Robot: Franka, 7 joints.
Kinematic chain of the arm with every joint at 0, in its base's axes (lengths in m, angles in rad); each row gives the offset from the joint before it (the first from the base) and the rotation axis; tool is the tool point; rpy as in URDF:
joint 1: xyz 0 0 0.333 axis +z
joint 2: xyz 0 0 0 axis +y
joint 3: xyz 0 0 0.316 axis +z
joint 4: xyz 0.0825 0 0 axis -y
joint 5: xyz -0.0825 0 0.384 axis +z
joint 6: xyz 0 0 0 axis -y
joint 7: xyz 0.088 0 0 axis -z
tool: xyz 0 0 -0.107 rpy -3.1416 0 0
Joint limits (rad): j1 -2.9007..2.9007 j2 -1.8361..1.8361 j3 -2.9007..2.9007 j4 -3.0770..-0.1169 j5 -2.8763..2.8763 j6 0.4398..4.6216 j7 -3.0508..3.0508
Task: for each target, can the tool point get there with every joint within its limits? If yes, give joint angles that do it. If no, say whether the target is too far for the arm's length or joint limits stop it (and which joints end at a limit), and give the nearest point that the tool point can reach.
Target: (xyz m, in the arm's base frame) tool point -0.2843 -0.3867 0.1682
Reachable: yes | joints 2.1251 -0.9615 1.9083 -2.2154 -2.0798 3.1411 -1.2462
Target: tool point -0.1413 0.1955 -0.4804
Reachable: no: joint limits stop it (at a limit: joint 2) | nearest point -0.1459 0.2018 -0.3597 | short by 0.121 m
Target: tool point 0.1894 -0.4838 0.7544
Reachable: yes | joints -2.4404 -0.0596 1.3787 -1.7726 -2.3722 1.0649 -1.8918
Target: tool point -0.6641 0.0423 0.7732
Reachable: yes | joints -0.9039 -0.5780 -1.7245 -1.2098 0.9003 2.9737 -2.4701
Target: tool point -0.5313 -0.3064 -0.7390
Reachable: no: too far | nearest point -0.4024 -0.2321 -0.3289 | short by 0.436 m
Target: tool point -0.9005 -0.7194 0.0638
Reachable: no: too far | nearest point -0.6527 -0.5214 0.1379 | short by 0.326 m
